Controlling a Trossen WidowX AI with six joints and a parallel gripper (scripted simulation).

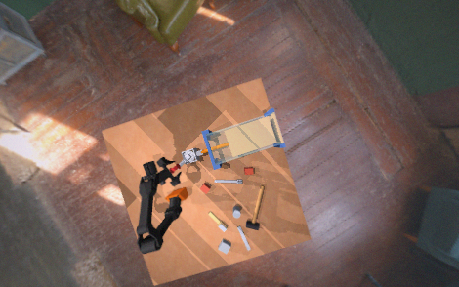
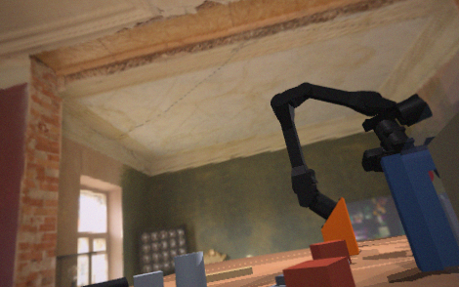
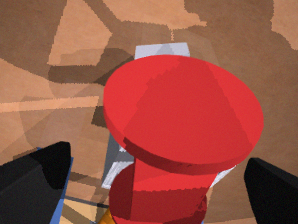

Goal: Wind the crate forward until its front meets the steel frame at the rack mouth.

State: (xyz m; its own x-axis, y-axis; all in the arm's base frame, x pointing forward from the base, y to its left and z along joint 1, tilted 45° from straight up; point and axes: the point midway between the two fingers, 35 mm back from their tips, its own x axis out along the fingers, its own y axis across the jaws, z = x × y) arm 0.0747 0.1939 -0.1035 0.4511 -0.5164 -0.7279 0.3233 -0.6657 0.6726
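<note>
The red knob is 2 cm behind my gripper tip and 1 cm to the right of it. Also, from my gripper tip: grey hand winch: 10 cm below, 6 cm ahead, 3 cm to the left; then winch handle: 3 cm below, 2 cm ahead, 1 cm to the left; then clear-panelled guard cubby: 48 cm ahead, 7 cm to the left, 2 cm below.
</note>
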